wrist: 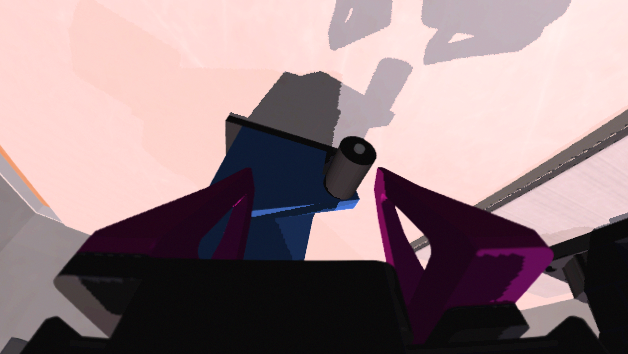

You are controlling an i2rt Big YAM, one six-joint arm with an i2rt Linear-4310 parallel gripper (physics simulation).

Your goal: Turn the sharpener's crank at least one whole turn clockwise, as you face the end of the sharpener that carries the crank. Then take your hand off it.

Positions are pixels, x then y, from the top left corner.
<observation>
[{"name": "gripper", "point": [314,178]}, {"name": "dark cylindrical knob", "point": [347,170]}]
</observation>
